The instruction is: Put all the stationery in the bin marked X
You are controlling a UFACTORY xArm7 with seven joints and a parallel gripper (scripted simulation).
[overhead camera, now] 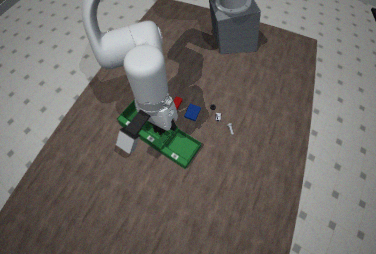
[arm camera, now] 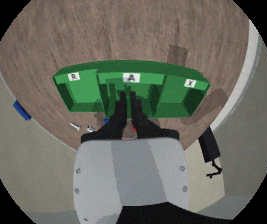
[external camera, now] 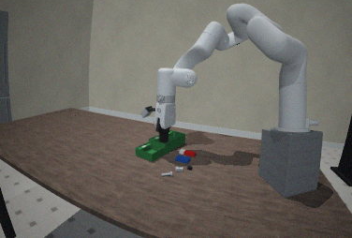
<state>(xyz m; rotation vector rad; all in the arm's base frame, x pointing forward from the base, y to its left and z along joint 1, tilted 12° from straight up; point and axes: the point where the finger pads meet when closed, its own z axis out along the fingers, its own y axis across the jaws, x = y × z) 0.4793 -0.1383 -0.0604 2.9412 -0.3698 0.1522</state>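
The green three-compartment bin is 30 mm below my hand, 10 mm to the right of it and 10 mm ahead of it. Also, from my hand: white-grey piece (160 mm to the left, 100 mm behind, 50 mm below); then blue block (100 mm behind, 70 mm to the left, 50 mm below); then red block (100 mm behind, 50 mm below, 10 mm to the left).
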